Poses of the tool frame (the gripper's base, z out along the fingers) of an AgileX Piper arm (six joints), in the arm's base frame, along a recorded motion.
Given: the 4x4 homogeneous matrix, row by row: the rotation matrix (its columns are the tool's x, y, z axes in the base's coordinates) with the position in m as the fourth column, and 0 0 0 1 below. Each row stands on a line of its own.
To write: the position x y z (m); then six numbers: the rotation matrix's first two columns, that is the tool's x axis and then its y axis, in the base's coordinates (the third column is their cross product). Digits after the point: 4 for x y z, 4 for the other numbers.
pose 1, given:
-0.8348 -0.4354 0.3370 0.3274
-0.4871 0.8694 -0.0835 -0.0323
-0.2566 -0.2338 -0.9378 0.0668
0 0 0 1
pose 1, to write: 0.3274 -0.0323 0.0668 -0.8348 -0.4871 -0.2566 -0.4354 0.8694 -0.2338
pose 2, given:
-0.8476 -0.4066 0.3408 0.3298
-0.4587 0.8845 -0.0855 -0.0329
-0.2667 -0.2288 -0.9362 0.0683
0 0 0 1
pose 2, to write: 0.3298 -0.0329 0.0683 -0.8476 -0.4587 -0.2667 -0.4066 0.8845 -0.2288
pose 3, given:
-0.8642 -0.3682 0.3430 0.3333
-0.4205 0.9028 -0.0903 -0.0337
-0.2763 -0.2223 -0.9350 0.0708
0 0 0 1
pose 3, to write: 0.3333 -0.0337 0.0708 -0.8642 -0.4205 -0.2763 -0.3682 0.9028 -0.2223
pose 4, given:
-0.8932 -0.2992 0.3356 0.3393
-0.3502 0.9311 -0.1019 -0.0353
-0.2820 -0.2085 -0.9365 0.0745
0 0 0 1
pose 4, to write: 0.3393 -0.0353 0.0745 -0.8932 -0.3502 -0.2820 -0.2992 0.9311 -0.2085
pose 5, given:
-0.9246 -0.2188 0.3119 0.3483
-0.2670 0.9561 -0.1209 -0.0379
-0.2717 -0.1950 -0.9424 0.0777
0 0 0 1
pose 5, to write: 0.3483 -0.0379 0.0777 -0.9246 -0.2670 -0.2717 -0.2188 0.9561 -0.1950
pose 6, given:
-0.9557 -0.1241 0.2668 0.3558
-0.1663 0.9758 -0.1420 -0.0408
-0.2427 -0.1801 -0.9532 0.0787
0 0 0 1
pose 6, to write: 0.3558 -0.0408 0.0787 -0.9557 -0.1663 -0.2427 -0.1241 0.9758 -0.1801
